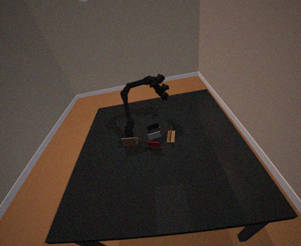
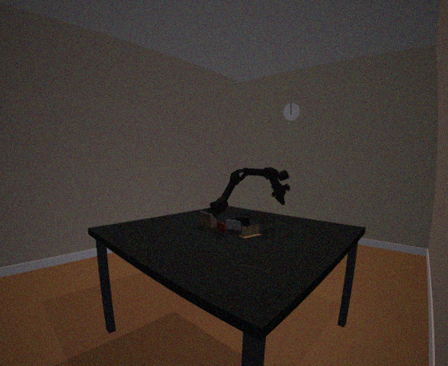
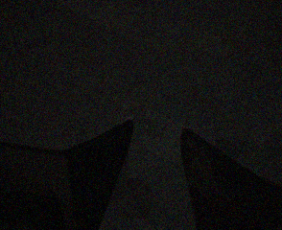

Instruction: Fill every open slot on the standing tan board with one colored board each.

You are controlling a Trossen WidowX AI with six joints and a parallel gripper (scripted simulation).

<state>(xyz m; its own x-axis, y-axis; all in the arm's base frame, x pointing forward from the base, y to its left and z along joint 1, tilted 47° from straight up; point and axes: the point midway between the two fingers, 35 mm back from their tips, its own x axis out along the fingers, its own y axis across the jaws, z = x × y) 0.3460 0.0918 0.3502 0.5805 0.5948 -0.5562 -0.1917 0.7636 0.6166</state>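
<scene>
The red board lies 20 cm behind my gripper tip, 43 cm to the right of it and 11 cm below it. The rest, counted from my gripper tip: tan board 5 cm behind, 35 cm to the right, 12 cm below.
</scene>
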